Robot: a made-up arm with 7 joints.
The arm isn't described. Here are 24 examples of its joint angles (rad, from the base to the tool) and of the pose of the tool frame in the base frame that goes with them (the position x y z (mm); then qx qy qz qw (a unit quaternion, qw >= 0)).
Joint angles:
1: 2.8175 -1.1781 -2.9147 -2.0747 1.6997 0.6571 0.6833
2: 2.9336 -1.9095 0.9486 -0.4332 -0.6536 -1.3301 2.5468
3: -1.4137 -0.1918 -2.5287 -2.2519 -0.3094 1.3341 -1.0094
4: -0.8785 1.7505 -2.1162 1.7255 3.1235 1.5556 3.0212
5: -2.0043 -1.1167 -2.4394 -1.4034 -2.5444 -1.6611 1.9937
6: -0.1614 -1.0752 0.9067 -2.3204 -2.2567 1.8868 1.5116
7: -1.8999 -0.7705 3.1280 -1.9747 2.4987 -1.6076 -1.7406
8: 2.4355 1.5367 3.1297 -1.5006 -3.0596 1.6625 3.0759
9: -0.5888 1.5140 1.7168 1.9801 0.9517 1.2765 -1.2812
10: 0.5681 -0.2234 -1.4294 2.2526 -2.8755 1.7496 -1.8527
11: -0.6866 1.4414 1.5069 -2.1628 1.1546 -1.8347 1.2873
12: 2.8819 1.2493 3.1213 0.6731 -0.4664 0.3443 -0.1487
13: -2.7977 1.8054 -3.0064 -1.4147 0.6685 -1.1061 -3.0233
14: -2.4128 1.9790 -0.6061 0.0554 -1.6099 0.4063 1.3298
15: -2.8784 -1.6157 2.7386 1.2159 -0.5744 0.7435 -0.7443
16: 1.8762 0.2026 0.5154 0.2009 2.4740 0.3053 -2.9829
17: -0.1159 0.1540 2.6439 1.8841 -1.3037 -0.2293 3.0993
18: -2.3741 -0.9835 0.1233 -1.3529 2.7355 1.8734 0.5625
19: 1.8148 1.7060 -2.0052 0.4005 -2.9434 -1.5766 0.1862
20: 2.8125 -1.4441 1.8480 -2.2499 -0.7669 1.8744 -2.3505
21: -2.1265 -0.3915 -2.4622 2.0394 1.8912 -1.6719 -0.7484
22: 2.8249 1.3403 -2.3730 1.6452 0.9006 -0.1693 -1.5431
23: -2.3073 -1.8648 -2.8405 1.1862 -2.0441 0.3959 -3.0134
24: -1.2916 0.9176 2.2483 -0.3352 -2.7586 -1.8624 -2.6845
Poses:
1: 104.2 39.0 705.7 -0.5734 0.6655 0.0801 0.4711
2: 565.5 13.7 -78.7 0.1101 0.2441 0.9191 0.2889
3: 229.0 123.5 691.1 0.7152 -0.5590 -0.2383 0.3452
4: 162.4 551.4 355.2 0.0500 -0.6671 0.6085 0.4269
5: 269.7 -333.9 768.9 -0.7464 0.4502 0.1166 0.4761
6: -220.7 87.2 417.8 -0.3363 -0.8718 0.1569 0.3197
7: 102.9 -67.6 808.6 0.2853 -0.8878 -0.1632 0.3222
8: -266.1 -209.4 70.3 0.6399 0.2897 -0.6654 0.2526
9: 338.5 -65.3 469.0 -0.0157 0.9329 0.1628 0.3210
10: 72.8 240.4 681.6 0.9286 -0.1751 0.0870 0.3155
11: 116.0 291.9 263.9 0.0027 -0.1945 -0.8532 0.4839
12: -571.7 -121.2 785.8 0.9018 0.4024 0.1169 0.1053
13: -255.8 215.3 -81.5 0.0905 -0.5785 0.1747 0.7916
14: -569.2 473.7 1.9 -0.1990 0.6067 -0.4883 0.5949
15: 506.7 55.9 -16.2 0.3209 -0.2597 0.6768 0.6095
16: -120.5 -157.5 1100.6 -0.5733 0.8155 -0.0343 0.0722
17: -262.1 -188.3 685.9 0.4633 0.4868 0.6726 0.3098
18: 353.0 -282.4 319.1 0.2798 -0.4350 0.8352 0.1870
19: 32.1 -654.1 288.8 0.5324 -0.5848 -0.3480 0.5035
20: 379.1 -63.2 489.0 0.2063 -0.9198 0.0308 0.3324
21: 141.6 -285.2 495.2 0.5529 0.0857 -0.8261 0.0670
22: -250.2 -338.2 680.3 -0.8567 -0.4012 0.0425 0.3213
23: 276.6 -384.3 -173.1 0.0969 -0.0861 -0.9567 0.2605
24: 143.6 483.7 776.0 -0.4993 0.7747 0.3871 0.0279
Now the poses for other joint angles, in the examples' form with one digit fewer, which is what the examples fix.
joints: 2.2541 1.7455 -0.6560 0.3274 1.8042 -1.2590 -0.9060
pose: -328 -622 160 -0.691 0.403 0.543 0.257
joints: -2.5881 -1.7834 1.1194 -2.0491 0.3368 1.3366 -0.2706
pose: 175 -388 57 -0.355 -0.155 -0.029 0.922
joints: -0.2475 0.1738 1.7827 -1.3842 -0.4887 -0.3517 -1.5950
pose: 38 377 766 0.593 0.288 -0.172 0.732
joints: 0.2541 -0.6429 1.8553 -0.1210 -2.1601 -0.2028 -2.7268
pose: -480 148 952 0.170 0.904 -0.056 0.387
